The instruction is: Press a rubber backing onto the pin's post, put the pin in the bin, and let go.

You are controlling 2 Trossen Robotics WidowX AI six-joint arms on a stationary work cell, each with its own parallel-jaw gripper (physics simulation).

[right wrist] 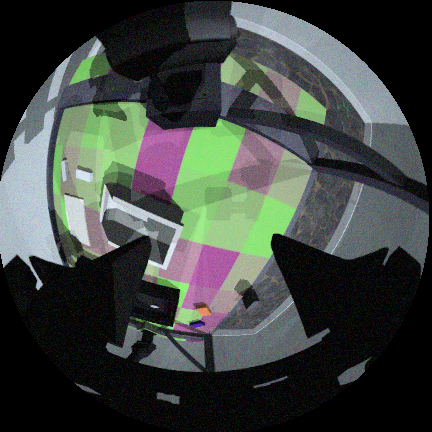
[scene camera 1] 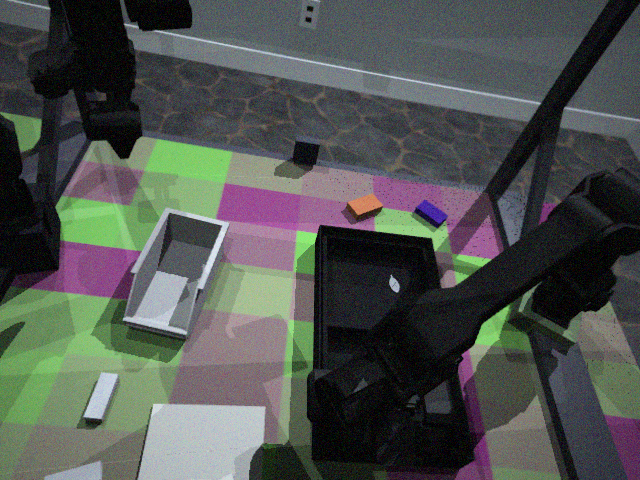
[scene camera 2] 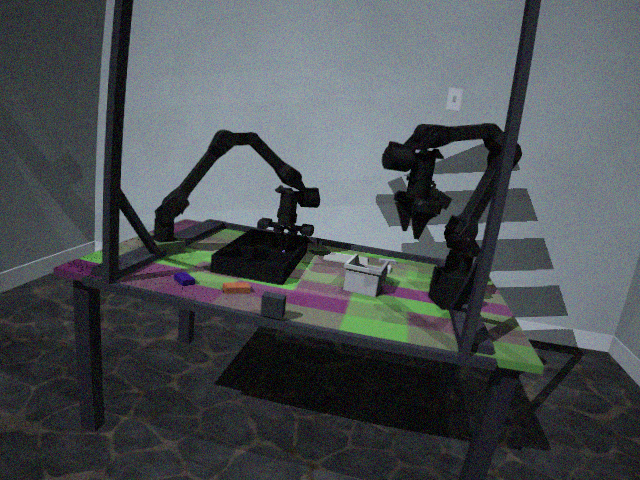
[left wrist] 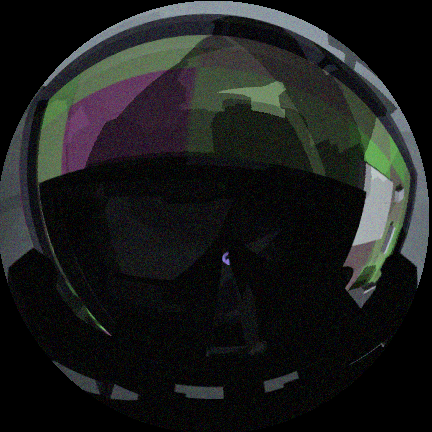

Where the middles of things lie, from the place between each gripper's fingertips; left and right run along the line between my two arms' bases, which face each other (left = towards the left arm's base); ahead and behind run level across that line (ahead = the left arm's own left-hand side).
I see the white box (scene camera 1: pixel 173 274) 12 cm ahead of my right hand, 10 cm to the left of it and 16 cm below it. The rest, counted from my right hand: black bin (scene camera 1: pixel 352 294) 17 cm ahead, 42 cm to the left, 17 cm below.
My left hand is 130 mm past the black bin, 30 mm to the right of it and 20 mm below it. Round my left hand: white box (300 mm to the right, 180 mm behind, 30 mm above).
